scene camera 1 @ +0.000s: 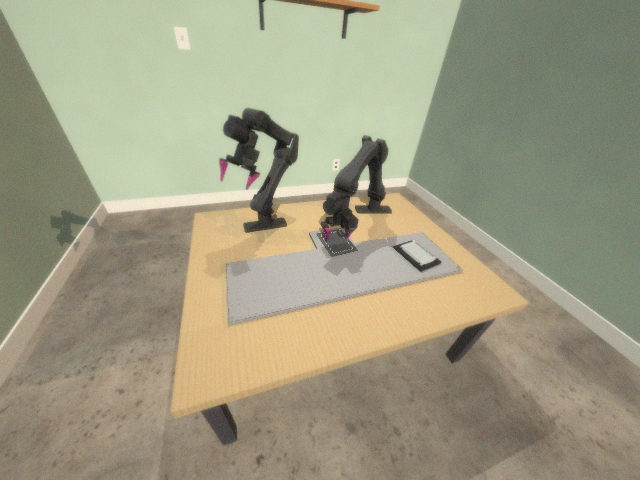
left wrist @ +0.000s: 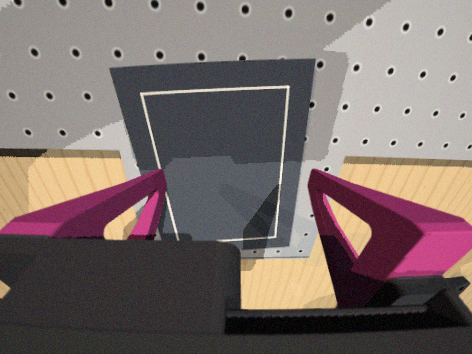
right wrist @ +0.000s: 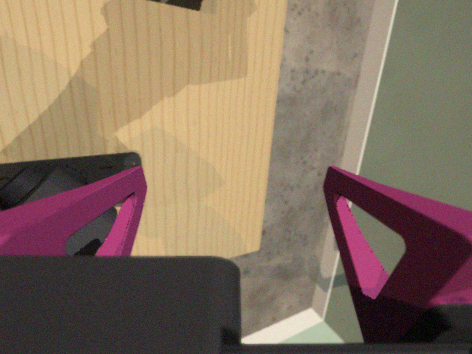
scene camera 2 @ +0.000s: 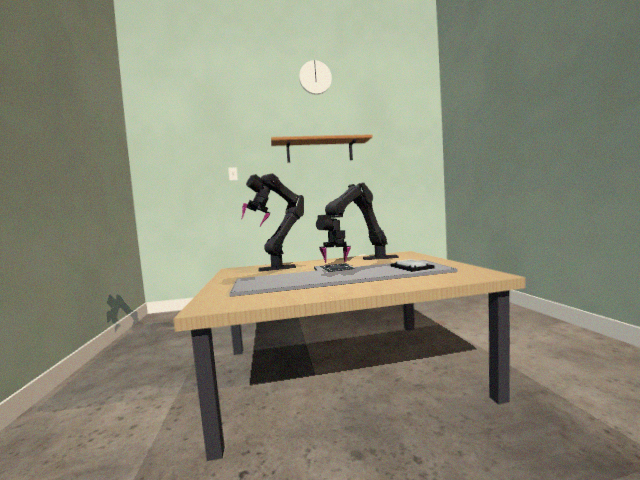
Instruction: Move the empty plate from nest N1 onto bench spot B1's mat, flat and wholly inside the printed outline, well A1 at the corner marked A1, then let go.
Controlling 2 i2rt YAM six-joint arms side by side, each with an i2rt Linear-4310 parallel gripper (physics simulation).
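Places are measured from the left arm's base along level axes (x right, y ahead, z up), in centimetres.
Where they show: left gripper, fingertip midpoint: (scene camera 1: 336,239) (left wrist: 237,177) (scene camera 2: 335,262); right gripper, fingertip midpoint: (scene camera 1: 234,185) (right wrist: 235,176) (scene camera 2: 251,222); left arm's base, link origin: (scene camera 1: 373,210) (scene camera 2: 380,258); right arm's base, link origin: (scene camera 1: 265,225) (right wrist: 61,184) (scene camera 2: 277,268).
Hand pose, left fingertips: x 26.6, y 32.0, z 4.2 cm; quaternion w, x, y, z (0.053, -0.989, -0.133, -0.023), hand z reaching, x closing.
Each offset is from my left fingertips to the top centre of the thing. "spot": to the spot under its first point. Level surfaces: height alone.
The light plate @[dz -0.2, dx -34.3, dy +8.3 cm] (scene camera 1: 417,252) (scene camera 2: 412,263) lies flat in the black nest @[spot: dz -1.9, dx -36.7, dy +16.0 cm] (scene camera 1: 430,266) at the right end of the grey perforated board. The dark mat @[dz -2.7 cm] (scene camera 1: 344,250) (left wrist: 220,130) lies at the board's back edge, with a white printed outline @[spot: dz -2.7, dx -2.5, dy +4.4 cm] (left wrist: 215,90). No plate lies on it. The corner mark A1 cannot be made out. My left gripper (scene camera 1: 338,236) (scene camera 2: 335,260) (left wrist: 237,177) is open and empty, pointing down low over the mat; its own body hides the mat's near left corner in the left wrist view. My right gripper (scene camera 1: 235,183) (scene camera 2: 252,221) (right wrist: 235,176) is open and empty, high above the table's back left.
The grey perforated board @[dz -2.9 cm] (scene camera 1: 284,291) (scene camera 2: 289,283) (left wrist: 400,120) stretches across the wooden table (scene camera 1: 310,341) (scene camera 2: 361,302). The two arm bases stand behind it, near the table's back edge. A wall shelf (scene camera 1: 330,4) (scene camera 2: 321,139) hangs well above the arms.
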